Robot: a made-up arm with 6 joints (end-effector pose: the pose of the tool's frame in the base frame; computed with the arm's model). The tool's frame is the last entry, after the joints. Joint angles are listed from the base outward.
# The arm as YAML. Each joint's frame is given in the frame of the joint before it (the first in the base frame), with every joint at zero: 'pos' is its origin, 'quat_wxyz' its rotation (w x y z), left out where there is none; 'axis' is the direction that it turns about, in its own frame. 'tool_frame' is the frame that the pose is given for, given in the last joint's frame.
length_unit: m
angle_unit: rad
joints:
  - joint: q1
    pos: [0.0, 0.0, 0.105]
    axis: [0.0, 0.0, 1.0]
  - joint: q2
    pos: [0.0, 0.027, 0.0]
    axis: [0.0, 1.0, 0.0]
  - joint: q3
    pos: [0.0, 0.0, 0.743]
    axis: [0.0, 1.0, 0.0]
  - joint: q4
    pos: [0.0, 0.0, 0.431]
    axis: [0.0, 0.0, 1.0]
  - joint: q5
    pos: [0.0, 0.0, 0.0]
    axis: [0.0, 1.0, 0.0]
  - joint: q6
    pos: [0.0, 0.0, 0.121]
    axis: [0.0, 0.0, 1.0]
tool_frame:
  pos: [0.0, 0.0, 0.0]
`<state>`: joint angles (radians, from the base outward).
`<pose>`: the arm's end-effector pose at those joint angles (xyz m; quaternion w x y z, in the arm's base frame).
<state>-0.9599 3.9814 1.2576 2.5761 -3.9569 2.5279</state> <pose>-0.4506 0.7728 -0.2804 0.2358 0.3287 0.9110 0.0802</pose>
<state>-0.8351 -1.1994 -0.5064 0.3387 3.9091 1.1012</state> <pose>-0.6869 0.7574 0.2498 0.4628 0.6930 0.5439 -0.0987</pose>
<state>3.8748 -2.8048 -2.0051 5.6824 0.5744 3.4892</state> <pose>-0.2221 -0.1864 -0.5984 0.5631 0.2825 -0.7761 0.0271</pose>
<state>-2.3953 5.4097 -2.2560 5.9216 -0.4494 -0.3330</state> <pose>0.4178 0.3243 0.0416 0.0840 0.7339 0.6436 -0.2004</pose>
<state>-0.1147 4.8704 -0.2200 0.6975 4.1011 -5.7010</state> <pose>-1.0869 0.0883 0.1237 0.3782 0.2158 0.8654 -0.2481</pose>
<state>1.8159 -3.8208 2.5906 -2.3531 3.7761 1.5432</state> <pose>-0.1166 0.1453 -0.3140 0.7493 -0.4952 -0.4386 -0.0316</pose>
